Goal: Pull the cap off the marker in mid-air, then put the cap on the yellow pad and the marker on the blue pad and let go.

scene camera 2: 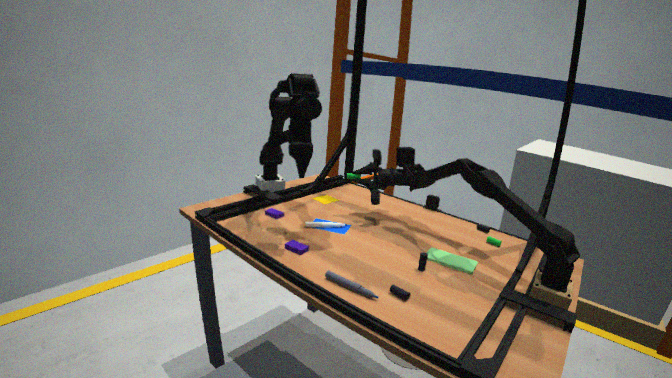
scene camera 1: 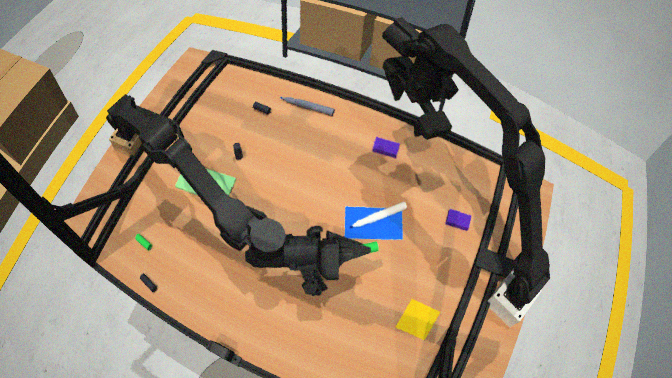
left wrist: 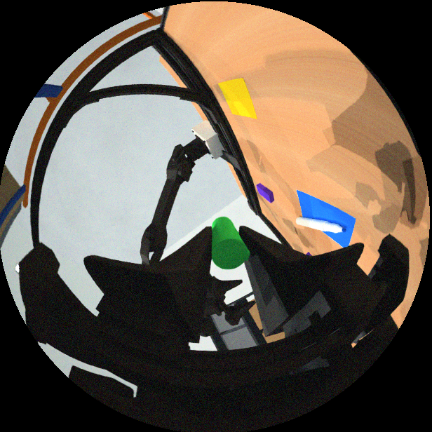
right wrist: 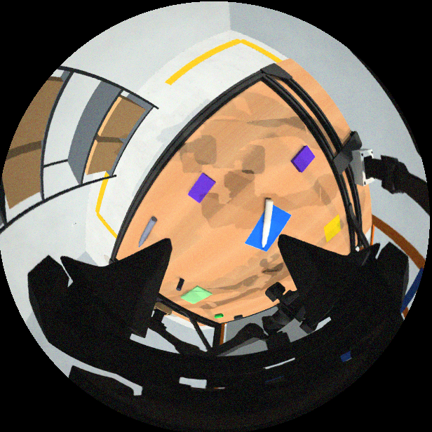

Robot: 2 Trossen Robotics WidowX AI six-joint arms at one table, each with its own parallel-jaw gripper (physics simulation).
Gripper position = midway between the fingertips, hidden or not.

Observation:
I see my left gripper (scene camera 1: 368, 248), my right gripper (scene camera 1: 406, 117) and a green cap (left wrist: 228, 251).
My left gripper is seen too in scene camera 2 (scene camera 2: 351, 176), in the left wrist view (left wrist: 225, 231) and in the right wrist view (right wrist: 312, 285). My right gripper also shows in scene camera 2 (scene camera 2: 301, 175), in the left wrist view (left wrist: 249, 291) and in the right wrist view (right wrist: 226, 242).

